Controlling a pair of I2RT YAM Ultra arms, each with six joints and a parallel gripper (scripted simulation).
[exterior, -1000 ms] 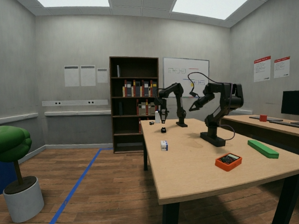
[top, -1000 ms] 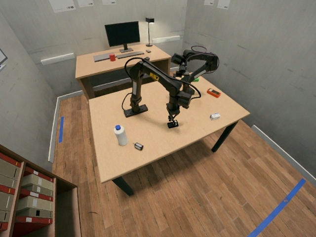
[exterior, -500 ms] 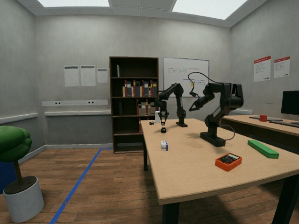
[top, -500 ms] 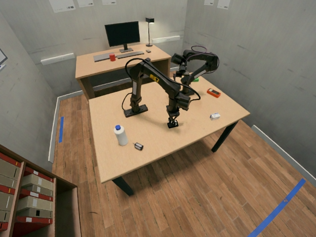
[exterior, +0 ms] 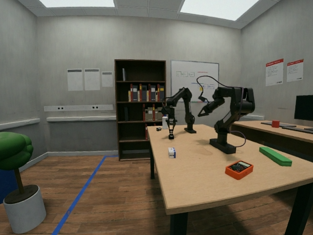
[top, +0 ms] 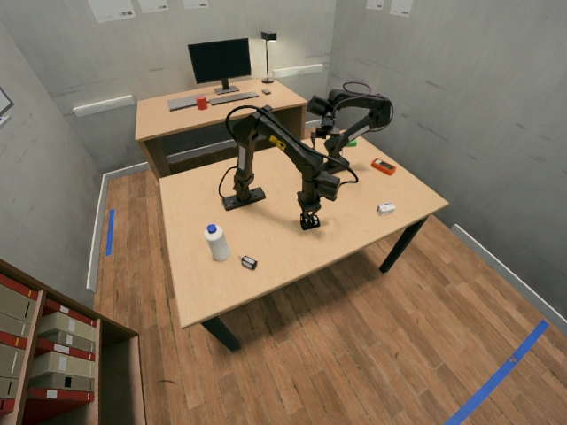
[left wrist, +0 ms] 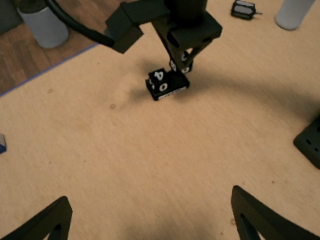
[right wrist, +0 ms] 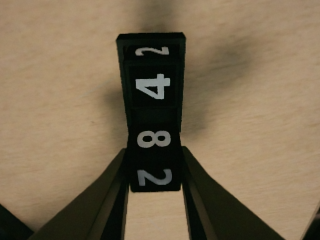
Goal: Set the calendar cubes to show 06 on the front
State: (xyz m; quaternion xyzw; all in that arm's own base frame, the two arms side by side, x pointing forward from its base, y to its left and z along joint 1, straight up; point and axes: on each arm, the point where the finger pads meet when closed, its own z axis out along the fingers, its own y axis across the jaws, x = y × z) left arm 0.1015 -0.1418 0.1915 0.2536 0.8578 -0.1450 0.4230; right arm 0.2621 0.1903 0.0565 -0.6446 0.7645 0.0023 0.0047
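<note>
The black calendar tray lies 2 cm to the left of my right hand and 6 cm below it. The rest, counted from my right hand: orange meter 15 cm behind, 60 cm to the left, 5 cm below.
</note>
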